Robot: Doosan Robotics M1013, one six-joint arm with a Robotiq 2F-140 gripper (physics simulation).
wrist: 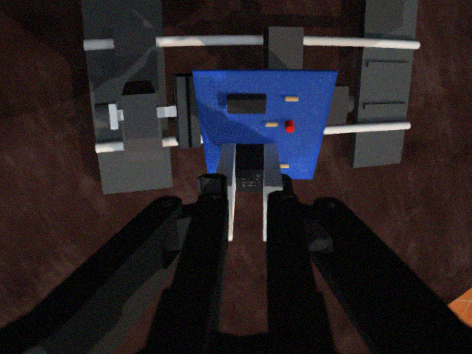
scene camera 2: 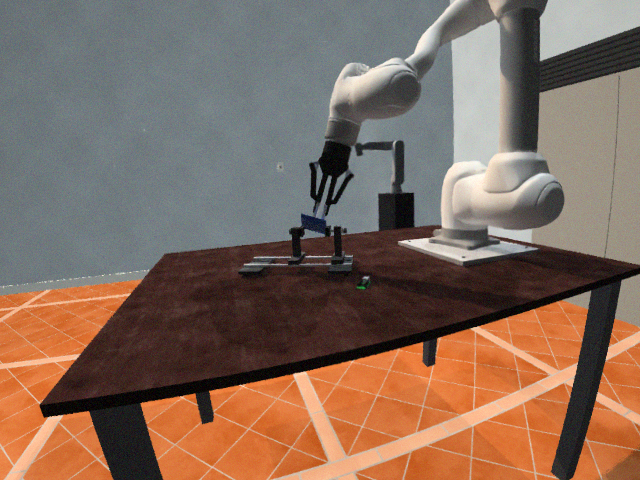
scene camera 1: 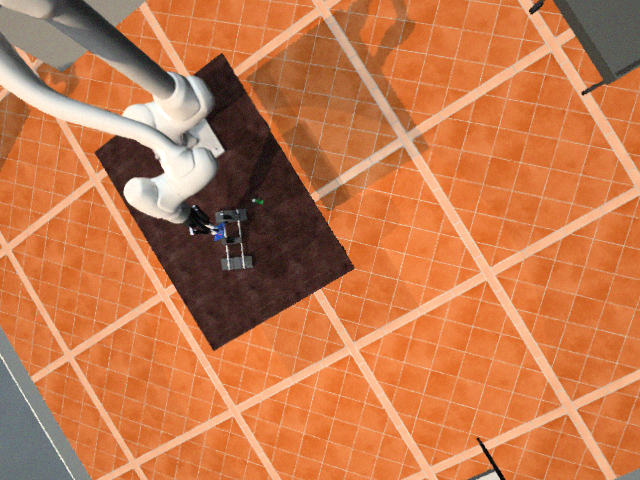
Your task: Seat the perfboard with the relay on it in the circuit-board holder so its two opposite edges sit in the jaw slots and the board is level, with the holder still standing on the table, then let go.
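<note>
The blue perfboard is held tilted at the top of the holder's jaws, its left end higher in the scene camera 2 view. My gripper is shut on the black relay near one board edge. The circuit-board holder stands on the table. In the wrist view, the board's left edge is close beside the slotted left jaw. Its right edge overlaps the right jaw, whose slot is hidden. Whether either edge touches a jaw is unclear.
A small green board lies on the dark brown table near the holder. The arm's white base plate is on the table. Another robot arm stands in the background.
</note>
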